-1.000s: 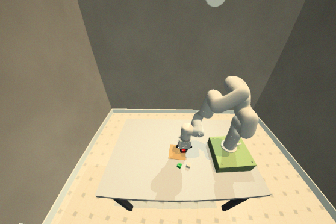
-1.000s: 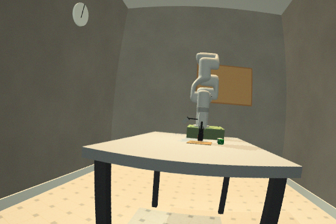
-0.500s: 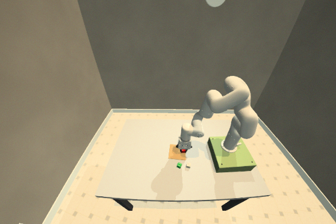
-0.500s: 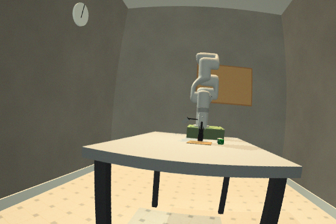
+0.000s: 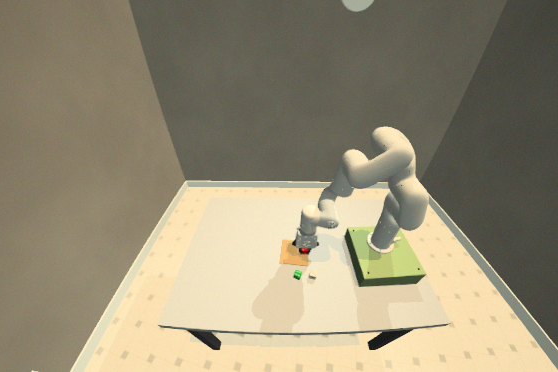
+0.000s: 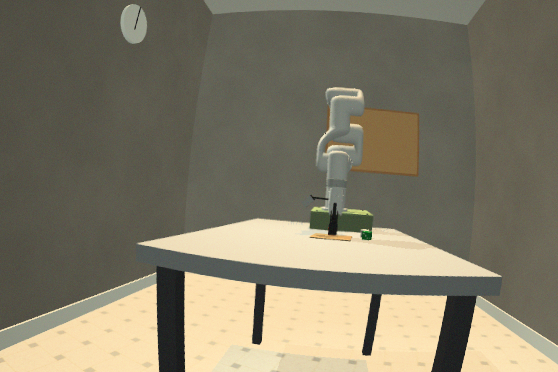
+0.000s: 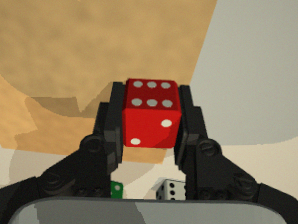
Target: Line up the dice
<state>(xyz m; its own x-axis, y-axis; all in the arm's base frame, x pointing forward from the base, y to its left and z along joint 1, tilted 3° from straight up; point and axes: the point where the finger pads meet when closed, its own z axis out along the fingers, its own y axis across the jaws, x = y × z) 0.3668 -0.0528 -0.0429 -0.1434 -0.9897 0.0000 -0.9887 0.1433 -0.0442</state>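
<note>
My hand is 1 cm above the red die. The rest, counted from my hand: green die (12 cm to the left, 6 cm ahead, 1 cm below); then white die (13 cm to the left, 1 cm below, 1 cm behind); then mat (5 cm ahead, 2 cm below, 1 cm to the right).
</note>
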